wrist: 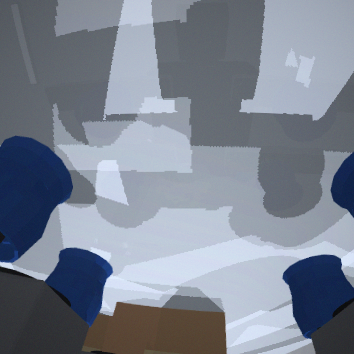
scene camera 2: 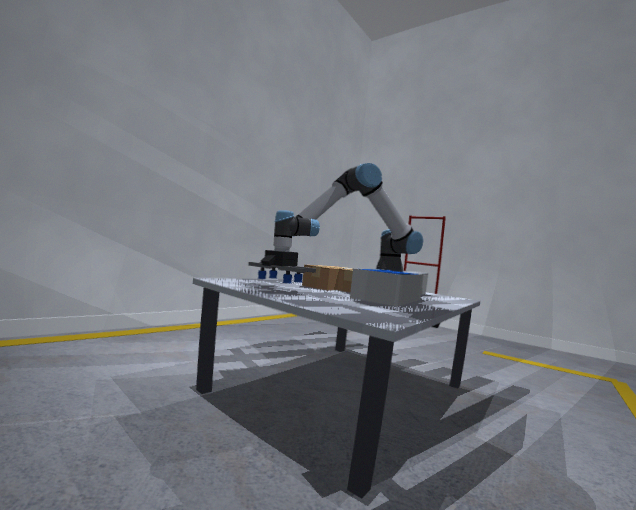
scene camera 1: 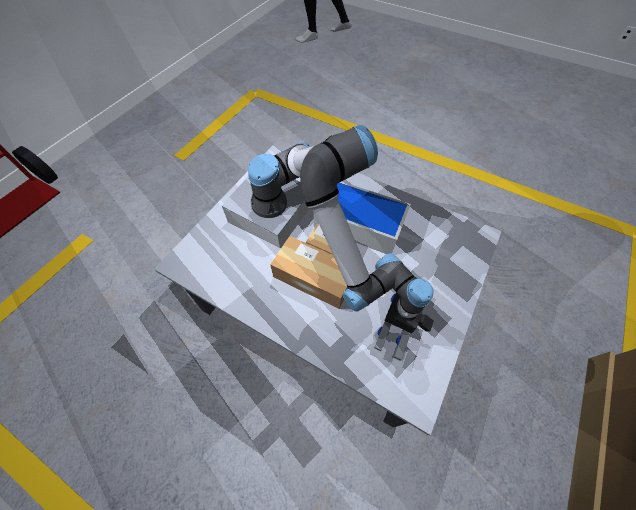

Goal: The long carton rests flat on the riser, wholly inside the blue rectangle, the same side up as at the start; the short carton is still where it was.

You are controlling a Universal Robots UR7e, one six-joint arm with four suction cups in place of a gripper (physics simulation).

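Frame: origin at the arm's base, x down, y ahead, z right, level; millimetres.
Seen in the pictures: hand, its tool point: [wrist: 197, 235] [scene camera 2: 279, 280]; arm's base, origin of its link: [scene camera 1: 269, 203].
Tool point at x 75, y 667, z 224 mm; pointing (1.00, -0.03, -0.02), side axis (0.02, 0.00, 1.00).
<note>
Pixels of each thing's top centre, then the offset from my tool point to it.
- long carton, centre of its top: [scene camera 1: 313, 265] [scene camera 2: 333, 267] dx -69, dy -364, dz -39 mm
- short carton, centre of its top: [scene camera 1: 328, 239] [scene camera 2: 356, 270] dx -69, dy -365, dz -169 mm
- grey riser, centre of its top: [scene camera 1: 362, 207] [scene camera 2: 391, 271] dx -86, dy -299, dz -371 mm
- blue rectangle, centre of its top: [scene camera 1: 362, 207] [scene camera 2: 391, 271] dx -86, dy -299, dz -371 mm
The long carton [scene camera 1: 307, 270] [scene camera 2: 320, 277] [wrist: 180, 330] lies flat on the table, label up, its right end partly behind my arm in scene camera 1. The short carton [scene camera 1: 317, 233] [scene camera 2: 345, 279] lies behind it beside the riser, mostly hidden by my arm. The grey riser [scene camera 1: 371, 239] [scene camera 2: 379, 287] has a blue rectangle [scene camera 1: 371, 209] [scene camera 2: 391, 271] on top, with no carton on it. My gripper [scene camera 1: 391, 335] [scene camera 2: 280, 275] [wrist: 192, 235] holds nothing. Its four blue cups point down, low above the table, beyond the long carton's end.
The arm's grey base block [scene camera 1: 252, 225] stands on the table [scene camera 1: 339, 366] [scene camera 2: 297, 309] at the left in scene camera 1. A red hand truck [scene camera 1: 23, 204] [scene camera 2: 441, 244] and a brown box stack [scene camera 1: 589, 425] stand on the floor. A person's legs [scene camera 1: 312, 18] show beyond the yellow line.
</note>
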